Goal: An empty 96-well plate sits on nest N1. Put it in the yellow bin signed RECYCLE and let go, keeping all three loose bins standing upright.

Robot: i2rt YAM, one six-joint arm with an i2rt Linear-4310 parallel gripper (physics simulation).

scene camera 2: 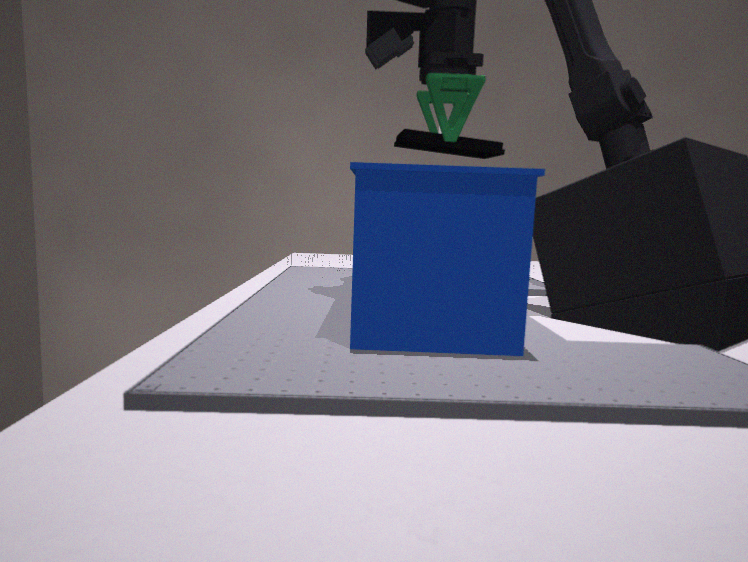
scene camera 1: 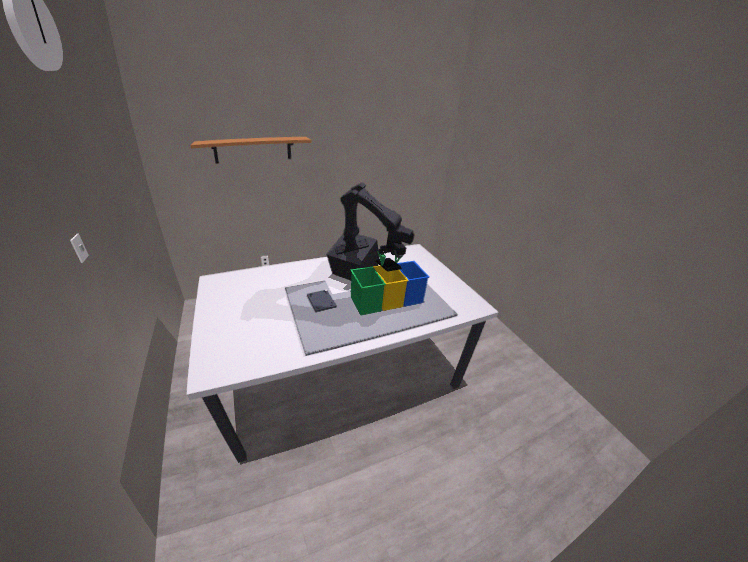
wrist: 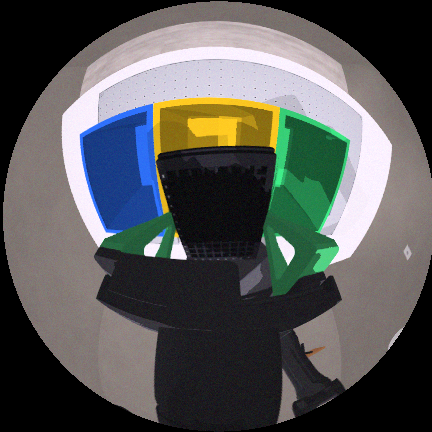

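Pixels of known places: gripper, fingertip midpoint: (scene camera 2: 444,144) (scene camera 1: 388,264) (wrist: 219,215); arm's base at its link origin: (scene camera 2: 632,178) (scene camera 1: 351,246).
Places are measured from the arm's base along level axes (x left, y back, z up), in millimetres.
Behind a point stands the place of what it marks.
Observation:
The black 96-well plate (scene camera 1: 390,265) {y -311, x 138, z 36 mm} (scene camera 2: 448,144) {y -281, x 181, z 22 mm} (wrist: 217,200) {y -305, x 143, z 36 mm} is held between the green fingers of my gripper (scene camera 1: 390,259) {y -284, x 138, z 27 mm} (wrist: 219,215) {y -284, x 138, z 27 mm}, which is shut on it. The plate is slightly tilted and above the bin rims. In the wrist view it covers the near part of the yellow bin (scene camera 1: 394,293) {y -388, x 148, z -91 mm} (wrist: 216,101) {y -388, x 153, z -17 mm}, whose far inside shows beyond the plate. The blue bin (scene camera 1: 415,290) {y -376, x 275, z -97 mm} (scene camera 2: 444,265) {y -281, x 334, z -111 mm} (wrist: 117,175) {y -269, x 330, z -98 mm} and the green bin (scene camera 1: 367,297) {y -404, x -4, z -85 mm} (wrist: 320,165) {y -344, x -40, z -70 mm} stand upright on either side of the yellow one. In scene camera 2 the blue bin hides the others. The RECYCLE sign does not show.
The bins stand on a grey perforated board (scene camera 1: 338,335) {y -531, x -177, z -197 mm} (scene camera 2: 272,374) {y -419, x 434, z -197 mm} (wrist: 225,75) {y -497, x 144, z -197 mm} on the white table (scene camera 1: 235,356) {y -570, x -659, z -210 mm} (scene camera 2: 362,483) {y -326, x 567, z -210 mm}. A dark flat nest (scene camera 1: 321,300) {y -256, x -222, z -185 mm} lies on the board beside the green bin. The arm's black base (scene camera 1: 353,256) {y -80, x -7, z -23 mm} (scene camera 2: 640,241) {y -29, x 131, z -88 mm} stands behind the bins.

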